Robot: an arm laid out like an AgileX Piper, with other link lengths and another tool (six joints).
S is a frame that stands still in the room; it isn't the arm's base.
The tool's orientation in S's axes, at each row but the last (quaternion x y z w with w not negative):
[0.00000 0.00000 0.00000 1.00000]
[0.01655 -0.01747 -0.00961 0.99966]
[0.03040 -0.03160 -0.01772 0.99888]
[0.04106 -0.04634 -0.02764 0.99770]
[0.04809 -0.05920 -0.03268 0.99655]
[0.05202 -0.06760 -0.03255 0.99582]
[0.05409 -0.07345 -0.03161 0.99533]
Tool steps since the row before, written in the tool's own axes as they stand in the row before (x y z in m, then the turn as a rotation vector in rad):
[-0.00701 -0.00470 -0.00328 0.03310 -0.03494 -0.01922]
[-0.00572 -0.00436 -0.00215 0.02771 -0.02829 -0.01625]
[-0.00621 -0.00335 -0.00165 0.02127 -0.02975 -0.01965]
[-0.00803 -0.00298 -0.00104 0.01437 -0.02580 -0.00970]
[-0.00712 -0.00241 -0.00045 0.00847 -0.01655 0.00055]
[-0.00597 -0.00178 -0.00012 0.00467 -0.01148 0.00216]
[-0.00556 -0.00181 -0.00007 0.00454 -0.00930 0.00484]
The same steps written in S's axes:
[-0.00701 -0.00470 -0.00328 0.03310 -0.03494 -0.01922]
[-0.00572 -0.00417 -0.00249 0.02773 -0.02829 -0.01622]
[-0.00620 -0.00301 -0.00224 0.02148 -0.02930 -0.02009]
[-0.00804 -0.00241 -0.00201 0.01388 -0.02575 -0.01051]
[-0.00714 -0.00185 -0.00150 0.00734 -0.01709 -0.00013]
[-0.00599 -0.00133 -0.00109 0.00366 -0.01194 0.00150]
[-0.00558 -0.00139 -0.00107 0.00325 -0.01005 0.00436]

